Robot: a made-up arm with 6 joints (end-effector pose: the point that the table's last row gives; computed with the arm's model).
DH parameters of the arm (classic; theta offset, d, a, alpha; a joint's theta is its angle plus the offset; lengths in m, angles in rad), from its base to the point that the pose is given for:
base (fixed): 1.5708 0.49 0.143 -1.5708
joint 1: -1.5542 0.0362 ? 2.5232
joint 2: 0 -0.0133 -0.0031 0.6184
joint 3: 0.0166 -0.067 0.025 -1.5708
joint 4: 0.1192 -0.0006 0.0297 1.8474
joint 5: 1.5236 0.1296 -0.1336 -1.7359
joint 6: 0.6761 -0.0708 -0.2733 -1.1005
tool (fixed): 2.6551 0.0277 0 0
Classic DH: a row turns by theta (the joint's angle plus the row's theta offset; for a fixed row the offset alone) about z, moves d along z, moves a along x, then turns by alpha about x.
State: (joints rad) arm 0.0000 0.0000 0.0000 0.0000 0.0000 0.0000
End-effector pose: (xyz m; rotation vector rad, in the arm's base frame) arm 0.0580 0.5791 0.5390 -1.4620 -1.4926 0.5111
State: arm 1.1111 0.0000 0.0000 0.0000 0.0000 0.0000
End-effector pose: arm 0.0580 0.3804 0.1210 -2.2582 -1.2156 1.4869
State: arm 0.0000 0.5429 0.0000 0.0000 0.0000 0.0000
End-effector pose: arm -0.0046 0.4944 0.7382 -1.2205 -1.7204 -0.0575
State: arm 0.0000 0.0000 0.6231 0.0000 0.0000 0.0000
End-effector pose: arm 0.0580 0.4453 0.7723 -0.9676 -1.4742 0.0271
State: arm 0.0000 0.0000 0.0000 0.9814 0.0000 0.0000
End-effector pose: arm -0.0733 0.5790 0.6527 -1.8171 -2.2134 -0.2828
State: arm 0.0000 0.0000 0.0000 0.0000 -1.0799 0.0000
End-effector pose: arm 0.1455 0.4073 0.2185 -2.4858 -1.3862 1.1246
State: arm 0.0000 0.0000 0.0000 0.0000 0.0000 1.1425
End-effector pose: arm 0.2450 0.3492 0.5546 -2.0764 -0.5177 -0.2447
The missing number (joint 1, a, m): -0.0388
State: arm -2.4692 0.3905 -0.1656 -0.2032 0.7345 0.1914
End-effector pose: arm 0.0946 -0.2641 0.4250 1.3848 -0.4246 -1.2421
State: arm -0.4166 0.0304 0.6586 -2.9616 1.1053 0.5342
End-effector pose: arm -0.3591 0.5509 0.4910 0.4623 1.2751 1.8029
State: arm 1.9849 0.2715 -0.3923 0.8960 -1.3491 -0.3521
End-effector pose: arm 0.2818 0.0370 0.3581 0.4665 0.1336 -0.6758
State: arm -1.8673 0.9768 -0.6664 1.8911 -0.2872 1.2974
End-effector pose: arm -0.4131 -0.0669 0.6142 -0.5461 1.7374 -2.2832
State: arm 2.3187 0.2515 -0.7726 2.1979 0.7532 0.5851
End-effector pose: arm -0.4669 -0.1730 0.3560 -0.1142 1.5521 -2.1359
